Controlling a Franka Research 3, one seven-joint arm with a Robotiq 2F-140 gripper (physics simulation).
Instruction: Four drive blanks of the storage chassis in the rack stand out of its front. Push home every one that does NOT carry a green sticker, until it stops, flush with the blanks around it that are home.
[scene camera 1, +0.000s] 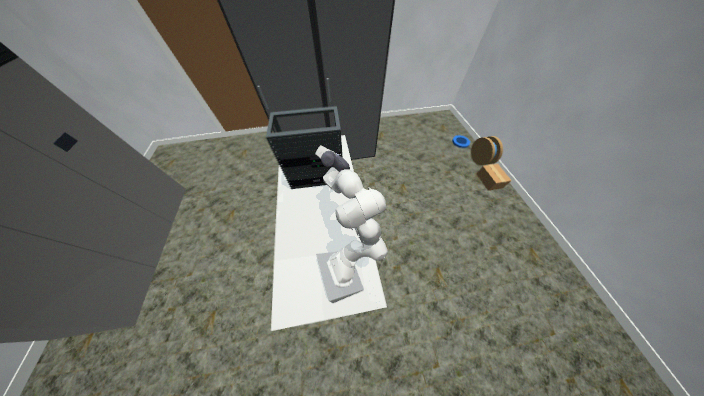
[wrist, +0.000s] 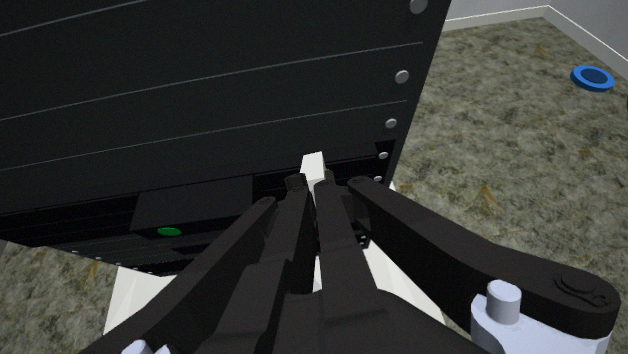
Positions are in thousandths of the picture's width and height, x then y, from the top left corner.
In view: my gripper (wrist: 504, 476) and a rack (scene camera 1: 420, 383).
The rack also shows in the wrist view (wrist: 219, 388).
